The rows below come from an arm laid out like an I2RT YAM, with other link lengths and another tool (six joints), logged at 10 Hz.
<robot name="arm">
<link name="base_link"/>
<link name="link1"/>
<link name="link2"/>
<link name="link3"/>
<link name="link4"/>
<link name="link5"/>
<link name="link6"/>
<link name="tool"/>
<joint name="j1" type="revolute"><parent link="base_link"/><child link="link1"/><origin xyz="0 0 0.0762" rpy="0 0 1.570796"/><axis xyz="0 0 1"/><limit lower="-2.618" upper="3.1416"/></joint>
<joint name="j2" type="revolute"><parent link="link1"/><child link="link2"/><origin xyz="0.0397 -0.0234 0.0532" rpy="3.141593 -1.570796 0"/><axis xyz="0 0 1"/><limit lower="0" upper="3.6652"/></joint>
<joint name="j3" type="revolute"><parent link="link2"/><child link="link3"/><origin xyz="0 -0.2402 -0.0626" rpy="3.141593 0 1.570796"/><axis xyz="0 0 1"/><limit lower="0" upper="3.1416"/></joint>
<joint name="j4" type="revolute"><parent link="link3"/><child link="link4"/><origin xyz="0.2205 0.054 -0.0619" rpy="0 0 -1.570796"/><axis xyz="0 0 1"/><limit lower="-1.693" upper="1.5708"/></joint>
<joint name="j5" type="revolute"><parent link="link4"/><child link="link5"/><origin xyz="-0.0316 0.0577 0.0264" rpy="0 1.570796 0"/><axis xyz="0 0 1"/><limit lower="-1.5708" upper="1.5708"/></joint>
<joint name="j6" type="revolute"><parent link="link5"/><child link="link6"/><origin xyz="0 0.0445 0.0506" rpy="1.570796 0 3.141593"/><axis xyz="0 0 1"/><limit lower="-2.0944" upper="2.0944"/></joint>
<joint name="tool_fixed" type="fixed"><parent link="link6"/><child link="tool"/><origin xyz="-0.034 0.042 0.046" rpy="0.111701 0 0.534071"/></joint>
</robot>
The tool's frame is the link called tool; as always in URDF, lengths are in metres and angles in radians.
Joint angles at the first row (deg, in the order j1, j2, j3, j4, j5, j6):
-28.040 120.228 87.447 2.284 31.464 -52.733
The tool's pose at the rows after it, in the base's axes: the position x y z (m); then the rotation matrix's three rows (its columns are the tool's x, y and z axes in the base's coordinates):
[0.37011 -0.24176 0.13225], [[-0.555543 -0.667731 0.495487], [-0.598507 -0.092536 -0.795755], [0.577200 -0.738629 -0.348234]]
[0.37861 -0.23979 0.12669], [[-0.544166 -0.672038 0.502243], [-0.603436 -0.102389 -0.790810], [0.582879 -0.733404 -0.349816]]
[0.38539 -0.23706 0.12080], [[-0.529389 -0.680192 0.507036], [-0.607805 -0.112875 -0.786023], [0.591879 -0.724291 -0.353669]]
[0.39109 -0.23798 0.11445], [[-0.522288 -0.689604 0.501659], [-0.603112 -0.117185 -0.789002], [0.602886 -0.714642 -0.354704]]
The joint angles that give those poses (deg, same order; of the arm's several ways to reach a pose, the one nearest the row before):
-27.163 121.988 88.941 2.899 31.463 -53.437
-26.371 124.008 90.698 2.989 31.729 -53.700
-25.579 125.764 92.021 3.074 32.080 -54.139
-25.226 127.870 93.774 3.165 32.780 -54.579

